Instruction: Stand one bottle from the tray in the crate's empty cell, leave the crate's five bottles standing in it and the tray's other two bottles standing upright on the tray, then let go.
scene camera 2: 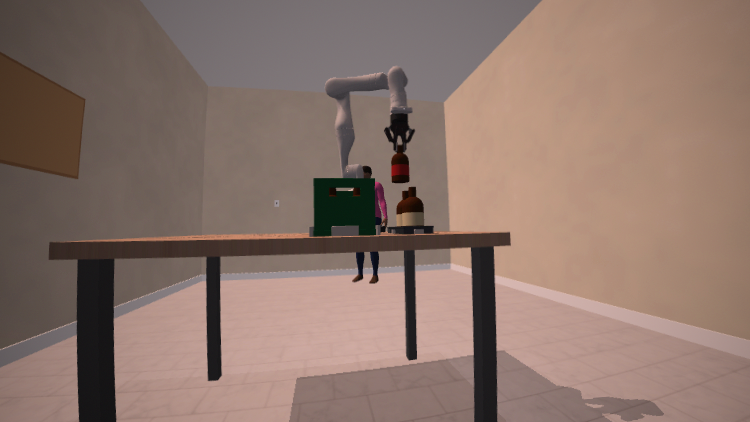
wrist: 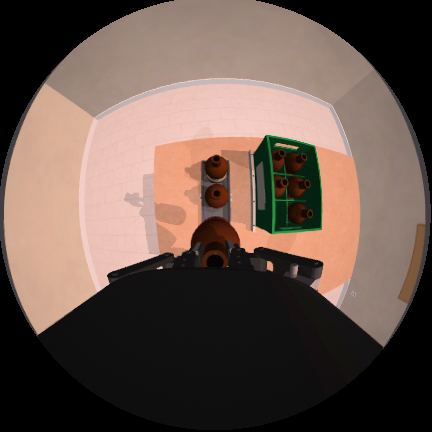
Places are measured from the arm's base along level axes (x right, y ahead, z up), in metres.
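Where they show: gripper, fingertip midpoint: (scene camera 2: pixel 400 152) (wrist: pixel 214 248).
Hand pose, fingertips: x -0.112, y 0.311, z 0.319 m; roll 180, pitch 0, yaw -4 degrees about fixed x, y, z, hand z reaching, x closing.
Note:
Things, the pixels of their centre, and the offset from my fingertips. "spot": a spot on its surface instead.
- brown bottle with a red label, body centre: (wrist: pixel 214 242) (scene camera 2: pixel 400 163) dx +0.000, dy -0.005, dz -0.049 m
- tray, surface spot: (scene camera 2: pixel 392 229) spot: dx +0.073, dy +0.088, dz -0.323 m
- green crate, body centre: (wrist: pixel 285 186) (scene camera 2: pixel 344 210) dx +0.251, dy +0.087, dz -0.251 m
- light metal rail, body centre: (wrist: pixel 252 188) dx +0.153, dy +0.100, dz -0.324 m
My gripper (scene camera 2: pixel 400 146) (wrist: pixel 214 248) is shut on the neck of a brown bottle with a red label (scene camera 2: pixel 400 170) (wrist: pixel 215 237). The bottle hangs upright, well above the tray (scene camera 2: pixel 392 229) (wrist: pixel 214 214). Two brown bottles stand upright on the tray: one with a cream label (scene camera 2: pixel 412 209) (wrist: pixel 216 167) and another (scene camera 2: pixel 401 209) (wrist: pixel 216 195) beside it. The green crate (scene camera 2: pixel 343 212) (wrist: pixel 297 231) stands to one side of the tray. Several brown bottles stand in its cells; its empty cell (wrist: pixel 281 215) is at the near corner on the tray side in the wrist view.
A light metal rail (wrist: pixel 252 200) runs along the crate's side, between crate and tray. The crate's walls rise above its bottles' shoulders. The wooden table (scene camera 2: pixel 209 246) (wrist: pixel 340 200) bears everything. A person in a pink top (scene camera 2: pixel 378 204) stands behind the table.

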